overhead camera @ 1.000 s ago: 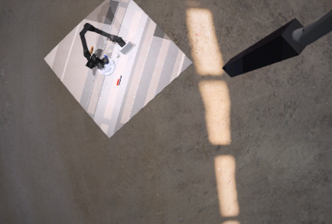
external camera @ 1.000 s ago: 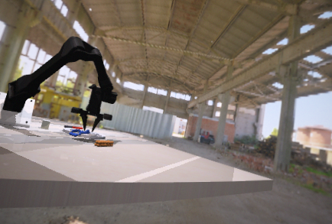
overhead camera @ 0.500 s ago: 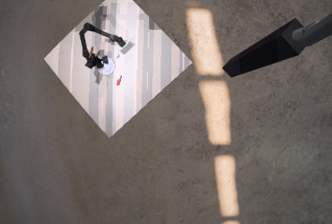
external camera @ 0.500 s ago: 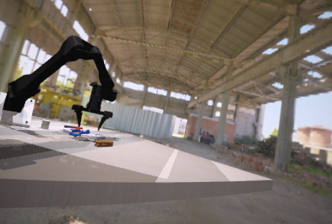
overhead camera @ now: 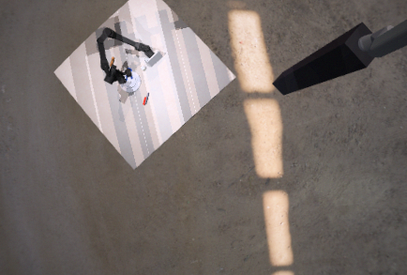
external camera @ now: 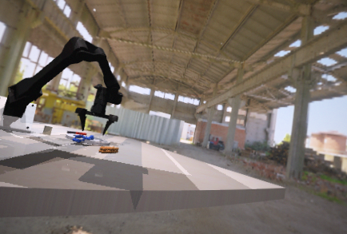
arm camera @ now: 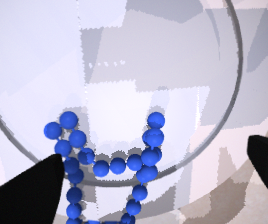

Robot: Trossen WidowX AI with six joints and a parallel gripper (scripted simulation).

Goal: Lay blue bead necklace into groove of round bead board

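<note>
Right now the round white bead board is 4 cm to the left of my gripper tip and 3 cm below it. The rest, counted from my gripper tip: small white block (18 cm behind, 5 cm to the left, 2 cm below); then red pen-like object (27 cm to the left, 3 cm below, 2 cm ahead).
</note>
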